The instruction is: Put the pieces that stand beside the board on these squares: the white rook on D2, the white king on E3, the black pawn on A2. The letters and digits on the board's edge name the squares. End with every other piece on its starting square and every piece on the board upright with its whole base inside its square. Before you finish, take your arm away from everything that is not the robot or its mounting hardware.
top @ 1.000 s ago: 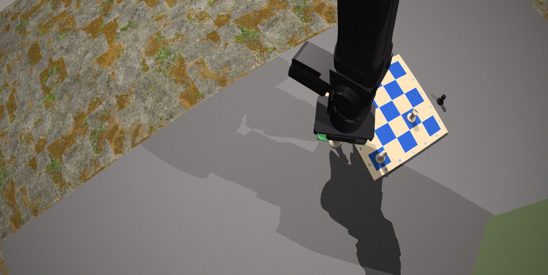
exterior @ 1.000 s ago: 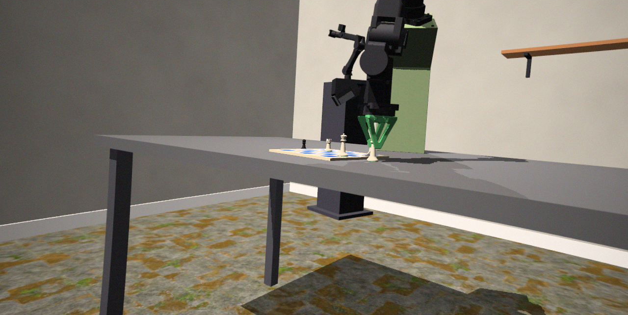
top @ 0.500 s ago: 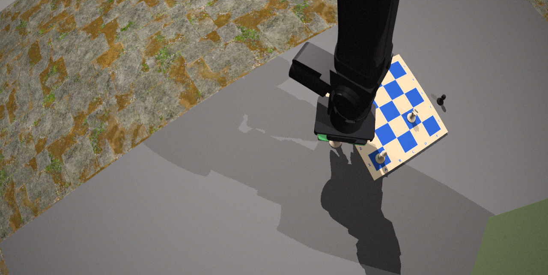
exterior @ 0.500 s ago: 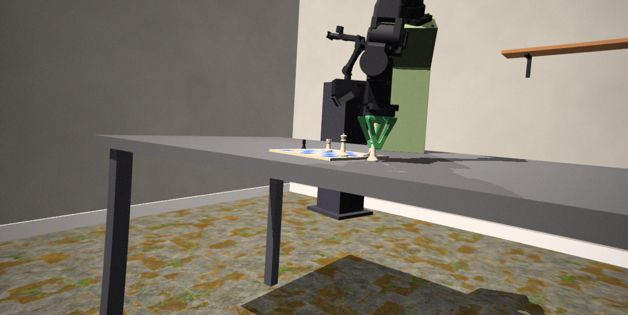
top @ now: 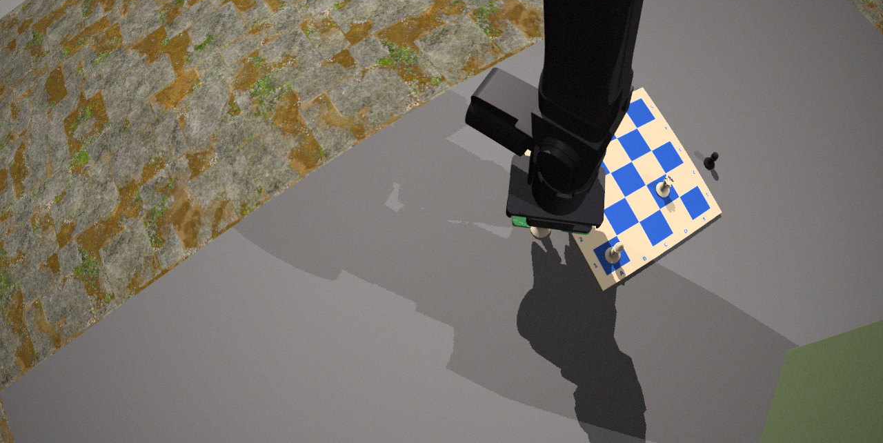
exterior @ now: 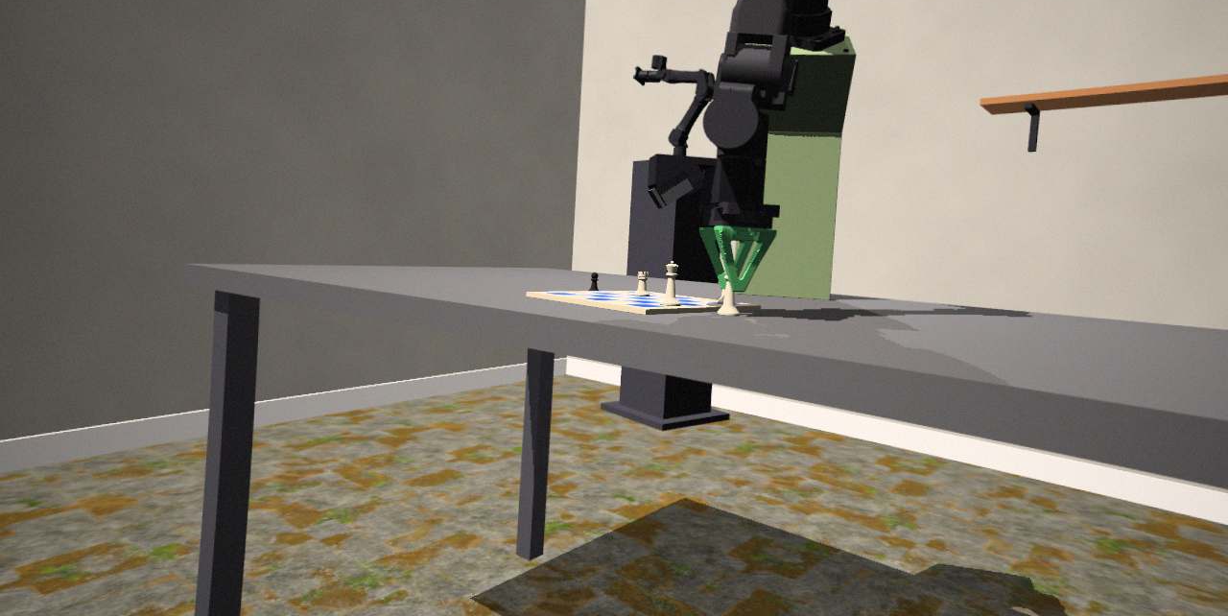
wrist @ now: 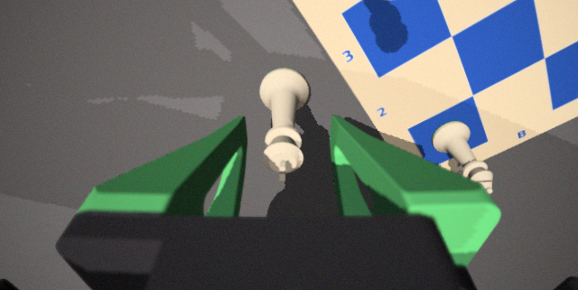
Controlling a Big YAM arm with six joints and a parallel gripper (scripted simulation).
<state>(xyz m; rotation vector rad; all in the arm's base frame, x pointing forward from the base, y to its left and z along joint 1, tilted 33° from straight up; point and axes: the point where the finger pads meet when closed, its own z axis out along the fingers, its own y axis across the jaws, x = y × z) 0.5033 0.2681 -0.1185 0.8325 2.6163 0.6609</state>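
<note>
The white king is 10 mm below my hand. From my hand the other things lie so: board 140 mm to the right, 30 mm below, 20 mm ahead; then white pawn 70 mm to the right, 70 mm behind, 10 mm below; then black pawn 280 mm to the right, 20 mm below, 10 mm behind.
</note>
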